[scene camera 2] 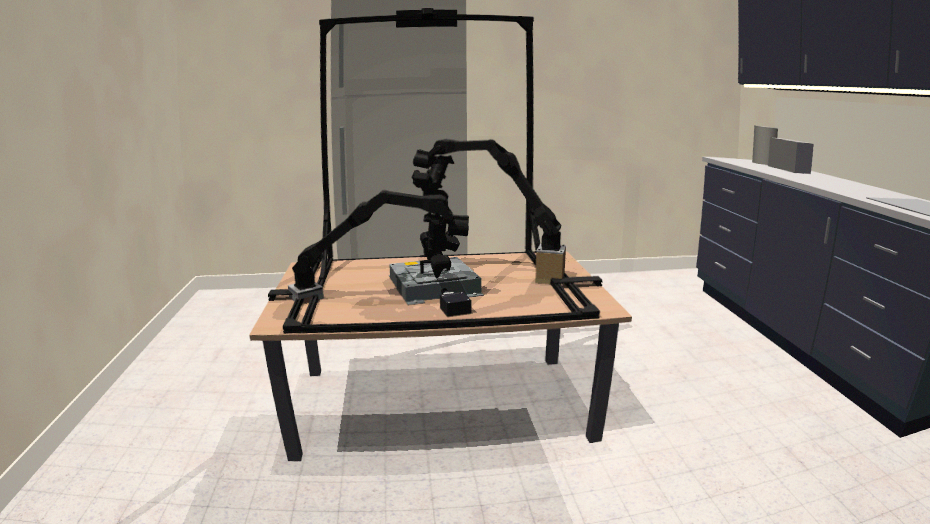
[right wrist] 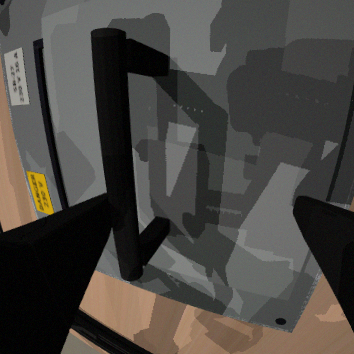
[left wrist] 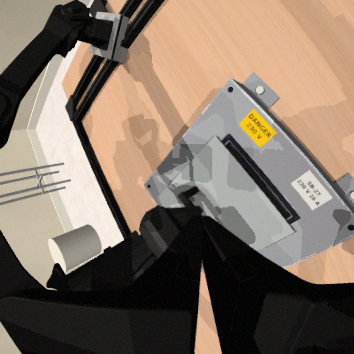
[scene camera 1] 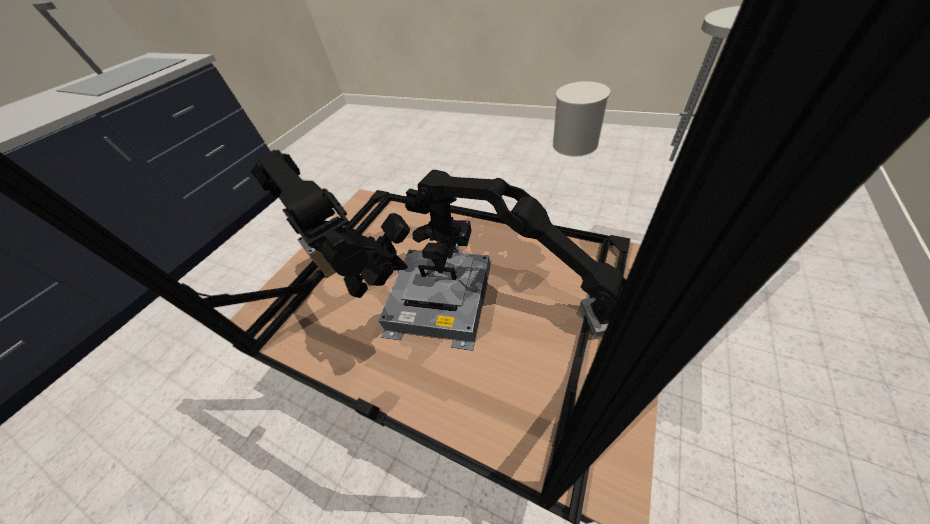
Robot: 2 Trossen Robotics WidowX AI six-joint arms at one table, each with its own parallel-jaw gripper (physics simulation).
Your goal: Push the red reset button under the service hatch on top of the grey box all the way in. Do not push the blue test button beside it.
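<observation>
The grey box (scene camera 1: 482, 289) (scene camera 2: 410, 287) (left wrist: 280, 162) (right wrist: 30, 142) lies on the table. Its hatch (left wrist: 240, 185) (right wrist: 75, 117) covers most of the top, with a narrow dark slot (left wrist: 260, 177) along the edge facing the labels. A black bar handle (scene camera 2: 426, 262) (left wrist: 189, 193) (right wrist: 112, 125) stands on the hatch. The red and blue buttons do not show. My right gripper (right wrist: 206, 203) is open above the hatch; one finger overlaps the handle in the right wrist view, contact unclear. My left gripper (scene camera 1: 404, 265) (left wrist: 199, 223) is shut and empty, above the box's left side in scene camera 1.
A small black block (scene camera 2: 455, 303) is on the table beside the box. My two arms are close together over the box. A black frame (scene camera 2: 442, 322) borders the table (scene camera 2: 364, 312). Mounting tabs (left wrist: 260, 91) stick out from the box below the labels.
</observation>
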